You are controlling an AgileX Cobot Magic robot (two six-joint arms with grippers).
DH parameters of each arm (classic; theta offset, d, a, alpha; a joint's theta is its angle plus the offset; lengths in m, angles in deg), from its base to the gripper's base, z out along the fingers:
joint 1: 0 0.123 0 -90
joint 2: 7.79 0 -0.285 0
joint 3: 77.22 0 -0.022 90
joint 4: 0 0.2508 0 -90
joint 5: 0 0 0.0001 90
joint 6: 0 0.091 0 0
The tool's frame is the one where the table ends.
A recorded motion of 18 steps. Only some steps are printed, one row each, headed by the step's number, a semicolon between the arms.
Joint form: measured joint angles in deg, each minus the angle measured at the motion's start. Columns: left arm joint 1, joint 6, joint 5, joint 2, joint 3, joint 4; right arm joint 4, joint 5, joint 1, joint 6, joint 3, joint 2.
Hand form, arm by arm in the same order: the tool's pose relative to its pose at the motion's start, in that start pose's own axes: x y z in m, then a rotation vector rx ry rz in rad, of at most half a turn. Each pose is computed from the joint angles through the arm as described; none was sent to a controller.
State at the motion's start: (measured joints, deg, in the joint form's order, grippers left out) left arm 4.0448 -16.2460 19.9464 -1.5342 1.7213 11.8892; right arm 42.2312 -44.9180 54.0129 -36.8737 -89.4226 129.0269
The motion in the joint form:
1: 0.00 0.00 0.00 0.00 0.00 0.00; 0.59 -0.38 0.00 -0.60 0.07 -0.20
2: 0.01 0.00 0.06 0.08 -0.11 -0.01; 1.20 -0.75 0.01 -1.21 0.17 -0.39
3: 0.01 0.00 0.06 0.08 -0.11 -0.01; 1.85 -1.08 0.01 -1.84 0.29 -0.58
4: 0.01 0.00 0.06 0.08 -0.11 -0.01; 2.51 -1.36 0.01 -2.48 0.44 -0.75
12: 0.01 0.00 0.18 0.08 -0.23 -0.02; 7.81 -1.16 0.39 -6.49 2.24 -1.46
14: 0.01 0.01 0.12 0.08 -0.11 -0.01; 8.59 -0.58 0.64 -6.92 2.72 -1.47
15: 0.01 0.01 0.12 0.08 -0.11 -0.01; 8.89 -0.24 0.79 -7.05 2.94 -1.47
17: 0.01 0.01 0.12 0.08 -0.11 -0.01; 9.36 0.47 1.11 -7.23 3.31 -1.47
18: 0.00 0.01 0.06 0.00 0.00 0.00; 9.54 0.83 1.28 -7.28 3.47 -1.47
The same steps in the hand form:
1: 0.0000 0.0000 0.0000 0.0000 0.0000 0.0000; -0.0015 -0.0012 -0.0003 0.0100 -0.0029 -0.0021
2: -0.0005 0.0000 -0.0001 -0.0004 0.0005 -0.0002; -0.0027 -0.0023 -0.0007 0.0199 -0.0047 -0.0045
3: -0.0005 0.0000 -0.0001 -0.0004 0.0005 -0.0002; -0.0037 -0.0035 -0.0012 0.0299 -0.0052 -0.0070
4: -0.0005 0.0000 -0.0001 -0.0004 0.0005 -0.0002; -0.0043 -0.0046 -0.0017 0.0395 -0.0041 -0.0100
12: -0.0010 0.0000 -0.0003 -0.0007 0.0004 -0.0006; 0.0028 -0.0081 -0.0077 0.0797 0.0584 -0.0246
14: -0.0004 0.0000 -0.0001 -0.0007 0.0015 -0.0001; 0.0063 -0.0066 -0.0097 0.0753 0.0790 -0.0264
15: -0.0004 0.0000 -0.0001 -0.0007 0.0015 -0.0001; 0.0079 -0.0055 -0.0107 0.0712 0.0889 -0.0267
17: -0.0004 0.0000 -0.0001 -0.0007 0.0015 -0.0001; 0.0108 -0.0029 -0.0127 0.0611 0.1070 -0.0268
18: 0.0001 0.0000 0.0000 -0.0003 0.0010 0.0002; 0.0121 -0.0014 -0.0137 0.0554 0.1152 -0.0266

